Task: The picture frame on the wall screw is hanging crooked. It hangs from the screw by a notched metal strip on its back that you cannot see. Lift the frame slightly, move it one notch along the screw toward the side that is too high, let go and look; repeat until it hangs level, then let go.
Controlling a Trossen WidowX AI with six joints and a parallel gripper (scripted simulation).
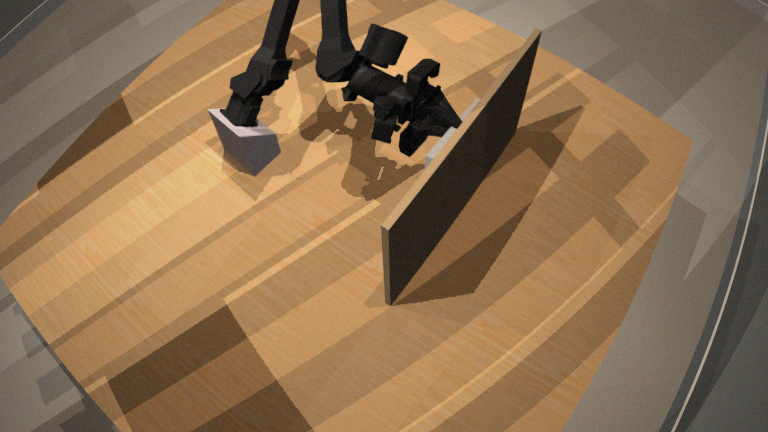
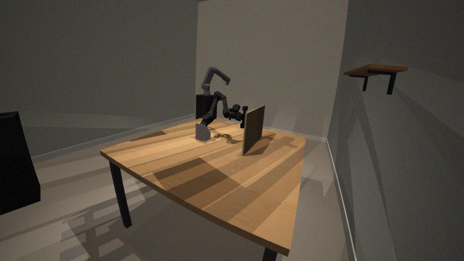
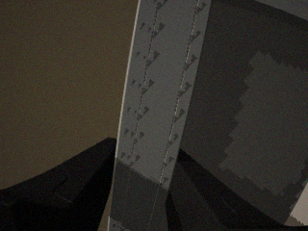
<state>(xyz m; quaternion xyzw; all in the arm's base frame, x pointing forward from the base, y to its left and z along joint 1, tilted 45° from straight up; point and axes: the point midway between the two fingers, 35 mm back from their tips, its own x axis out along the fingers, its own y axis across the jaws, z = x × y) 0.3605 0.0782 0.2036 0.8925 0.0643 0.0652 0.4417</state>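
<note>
Now: the picture frame 1 cm ahead of my gripper tip, 1 cm to the right of it and 5 cm below it. The rest, counted from my gripper tip: wall panel 2 cm ahead, 1 cm to the right, 7 cm below.
</note>
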